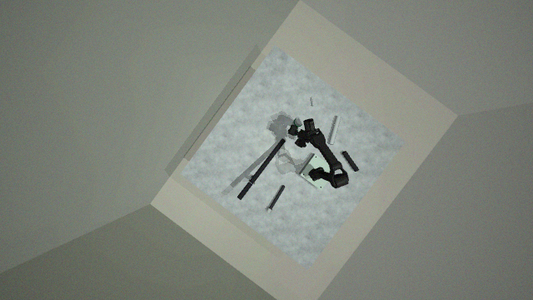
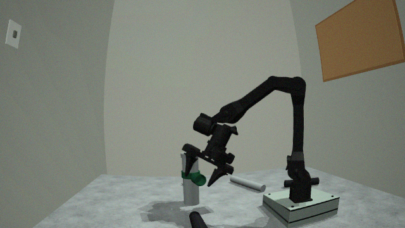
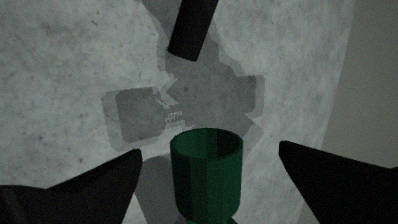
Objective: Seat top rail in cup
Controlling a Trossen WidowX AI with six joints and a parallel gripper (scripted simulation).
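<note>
The green rail-end cup is 2 cm to the right of my gripper tip and 1 cm above it. From my gripper tip the other things lie so: screw-like bit: 7 cm ahead, 30 cm to the right, 11 cm below; then light grey tube: 21 cm behind, 28 cm to the right, 10 cm below; then short black cylinder: 47 cm behind, 21 cm to the right, 10 cm below.
</note>
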